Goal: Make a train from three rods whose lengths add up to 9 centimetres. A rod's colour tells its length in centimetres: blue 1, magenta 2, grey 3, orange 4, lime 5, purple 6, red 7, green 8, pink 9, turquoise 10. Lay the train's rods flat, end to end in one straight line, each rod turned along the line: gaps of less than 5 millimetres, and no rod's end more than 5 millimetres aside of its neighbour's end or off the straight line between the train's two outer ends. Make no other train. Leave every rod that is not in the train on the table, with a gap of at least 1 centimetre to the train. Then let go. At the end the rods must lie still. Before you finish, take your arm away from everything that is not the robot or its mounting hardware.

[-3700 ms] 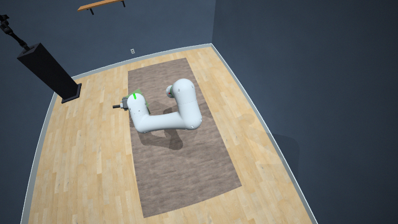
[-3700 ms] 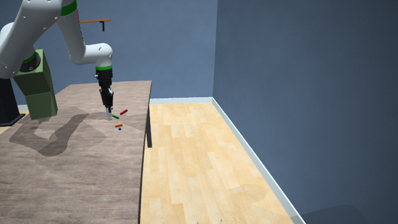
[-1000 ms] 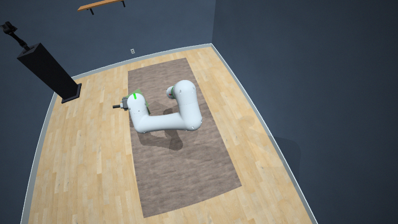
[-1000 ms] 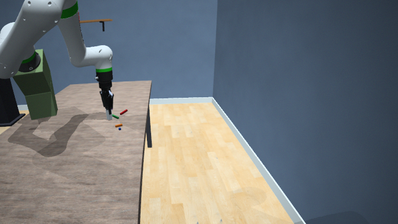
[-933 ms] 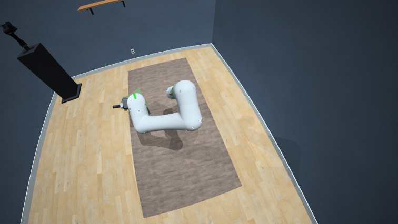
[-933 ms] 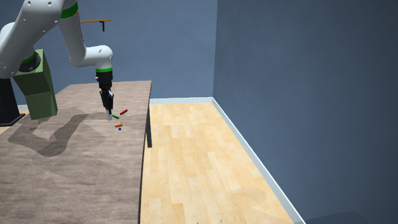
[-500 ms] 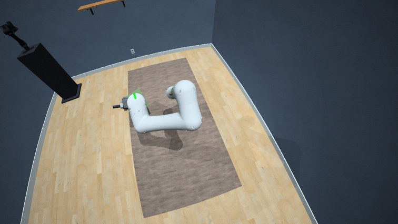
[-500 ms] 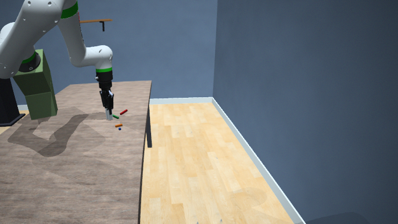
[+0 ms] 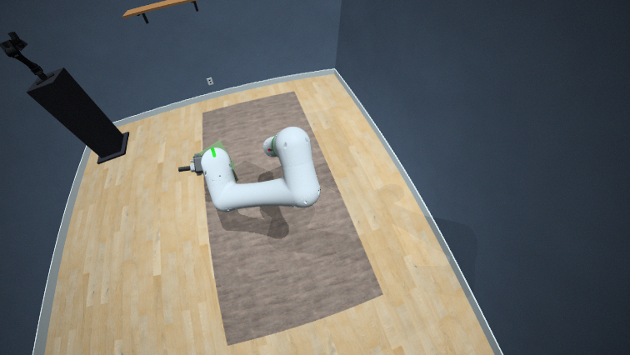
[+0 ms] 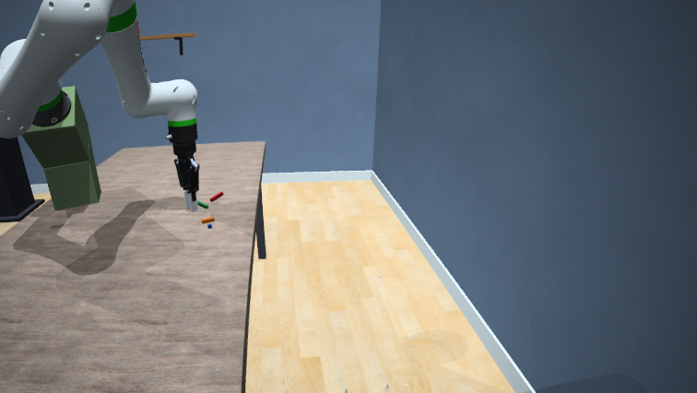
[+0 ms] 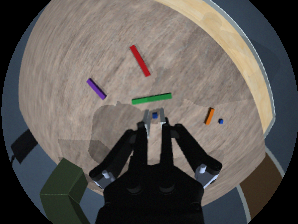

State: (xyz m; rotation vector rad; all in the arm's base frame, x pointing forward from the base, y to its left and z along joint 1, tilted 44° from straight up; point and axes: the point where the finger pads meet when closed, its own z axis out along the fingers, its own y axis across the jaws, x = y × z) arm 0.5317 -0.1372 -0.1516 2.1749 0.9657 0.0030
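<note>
My gripper is now 30 mm short of the green rod, 30 mm to the right of it and 30 mm above it. Also, from my hand: red rod: 80 mm ahead, 90 mm to the left, 30 mm below; purple rod: 20 mm behind, 140 mm to the left, 30 mm below; orange rod: 70 mm ahead, 110 mm to the right, 30 mm below.
</note>
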